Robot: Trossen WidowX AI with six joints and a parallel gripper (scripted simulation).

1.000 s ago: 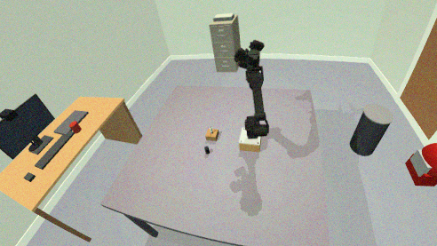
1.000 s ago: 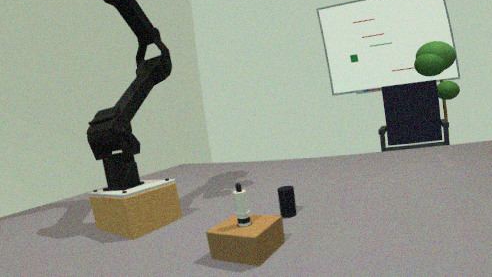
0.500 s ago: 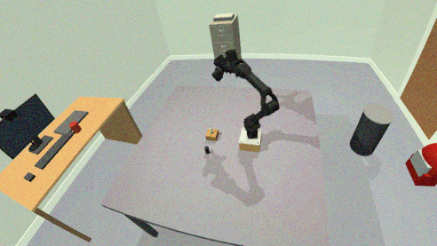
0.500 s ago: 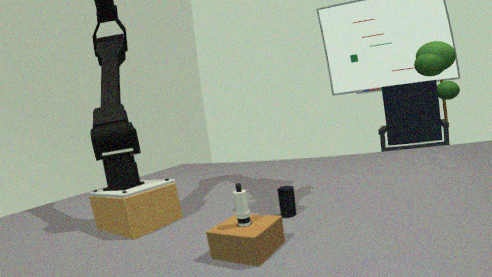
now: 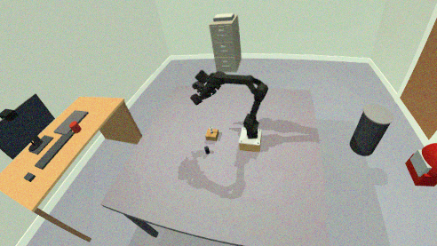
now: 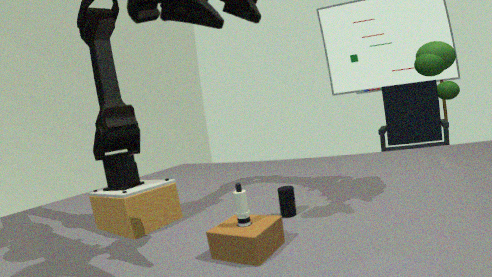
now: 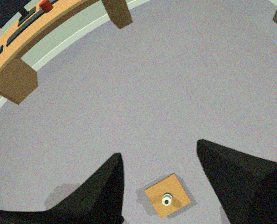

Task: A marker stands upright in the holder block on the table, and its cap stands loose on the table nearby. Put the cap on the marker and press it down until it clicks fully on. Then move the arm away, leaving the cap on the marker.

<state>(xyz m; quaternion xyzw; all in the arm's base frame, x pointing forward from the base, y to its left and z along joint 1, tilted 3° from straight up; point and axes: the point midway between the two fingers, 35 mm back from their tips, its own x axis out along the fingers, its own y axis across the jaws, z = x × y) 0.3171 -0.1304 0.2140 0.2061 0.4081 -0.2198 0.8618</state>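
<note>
Now: the black cap 26 cm below my gripper tip, 19 cm to the left of it and 3 cm behind it. From my gripper tip the other things lie so: tan holder block (26 cm below, 5 cm to the left, 5 cm behind).
</note>
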